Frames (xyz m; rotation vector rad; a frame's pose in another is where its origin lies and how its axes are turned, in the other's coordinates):
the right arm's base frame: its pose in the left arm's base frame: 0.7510 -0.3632 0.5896 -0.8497 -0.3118 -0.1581
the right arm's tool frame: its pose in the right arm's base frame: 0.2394 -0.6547 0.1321 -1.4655 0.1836 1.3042
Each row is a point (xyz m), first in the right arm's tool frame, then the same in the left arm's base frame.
Working: the right arm's tool frame: its pose in the left arm's base frame: 0.7791 -0.6932 1.2171 -2.2867 0.6917 0.8706

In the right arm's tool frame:
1: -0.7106 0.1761 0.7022
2: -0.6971 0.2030 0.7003
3: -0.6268 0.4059 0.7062
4: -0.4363 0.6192 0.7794
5: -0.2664 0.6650 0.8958
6: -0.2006 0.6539 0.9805
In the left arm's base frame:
1: -0.0832 -0.1591 1.2366
2: -0.0908 -0.1824 1.2190
3: -0.1773 -0.3364 1.0967
4: -0.2197 -0.4825 0.8437
5: -0.1860 -0.4785 0.6355
6: -0.1707 -0.4301 0.5403

